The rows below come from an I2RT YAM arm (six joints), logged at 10 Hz.
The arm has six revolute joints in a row. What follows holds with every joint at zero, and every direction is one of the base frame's.
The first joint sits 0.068 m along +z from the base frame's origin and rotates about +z.
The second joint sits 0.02 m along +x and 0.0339 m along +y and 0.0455 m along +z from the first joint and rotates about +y.
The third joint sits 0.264 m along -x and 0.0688 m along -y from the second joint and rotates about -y.
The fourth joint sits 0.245 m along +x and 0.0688 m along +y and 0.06 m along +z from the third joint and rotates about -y.
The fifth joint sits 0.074 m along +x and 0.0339 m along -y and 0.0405 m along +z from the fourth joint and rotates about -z.
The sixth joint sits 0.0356 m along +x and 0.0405 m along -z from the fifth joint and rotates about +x.
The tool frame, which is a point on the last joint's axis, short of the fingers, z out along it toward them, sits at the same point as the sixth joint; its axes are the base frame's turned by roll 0, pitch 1.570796 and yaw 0 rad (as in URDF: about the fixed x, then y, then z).
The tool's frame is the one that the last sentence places.
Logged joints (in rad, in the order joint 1, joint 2, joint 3, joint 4, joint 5, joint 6), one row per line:
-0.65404, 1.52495, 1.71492, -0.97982, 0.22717, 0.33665
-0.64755, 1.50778, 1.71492, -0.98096, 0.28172, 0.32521
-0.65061, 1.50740, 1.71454, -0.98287, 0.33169, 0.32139
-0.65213, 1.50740, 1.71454, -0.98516, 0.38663, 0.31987
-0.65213, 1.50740, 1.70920, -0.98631, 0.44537, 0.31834
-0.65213, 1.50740, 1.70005, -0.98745, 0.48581, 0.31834
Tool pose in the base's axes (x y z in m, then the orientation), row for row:
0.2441, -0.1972, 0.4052, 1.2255, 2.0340, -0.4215
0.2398, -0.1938, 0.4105, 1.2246, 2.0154, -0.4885
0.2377, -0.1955, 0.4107, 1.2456, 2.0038, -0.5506
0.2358, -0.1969, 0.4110, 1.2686, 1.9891, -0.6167
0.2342, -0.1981, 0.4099, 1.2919, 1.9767, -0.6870
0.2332, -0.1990, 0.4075, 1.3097, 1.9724, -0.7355
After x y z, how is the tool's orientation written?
As a rotation vector, in radians.
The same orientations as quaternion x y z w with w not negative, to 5 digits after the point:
0.47467, 0.78783, -0.16326, 0.35686
0.47469, 0.78123, -0.18936, 0.35847
0.48127, 0.77422, -0.21274, 0.35172
0.48842, 0.76582, -0.23744, 0.34436
0.49504, 0.75744, -0.26325, 0.33455
0.49956, 0.75234, -0.28054, 0.32516

